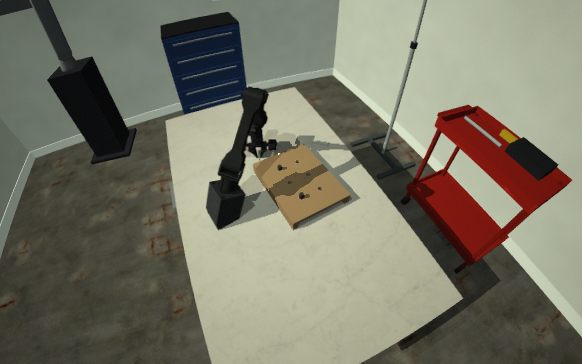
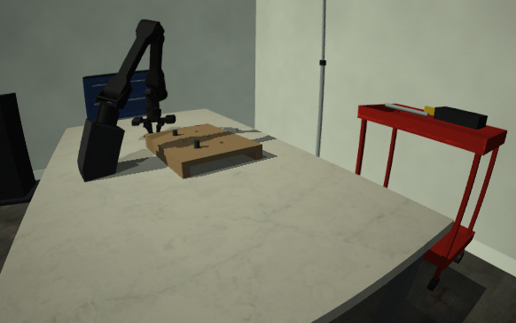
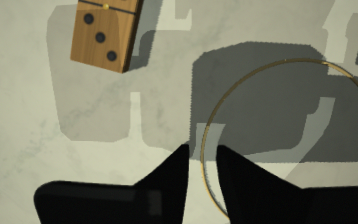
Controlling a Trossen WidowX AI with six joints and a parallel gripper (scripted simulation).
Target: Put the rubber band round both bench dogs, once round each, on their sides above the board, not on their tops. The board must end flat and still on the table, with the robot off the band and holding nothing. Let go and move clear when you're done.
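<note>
My gripper is now 23 cm to the left of the wooden board and 15 cm short of it. Round my hand: rubber band: 35 cm ahead, 3 cm below, 2 cm to the left.
</note>
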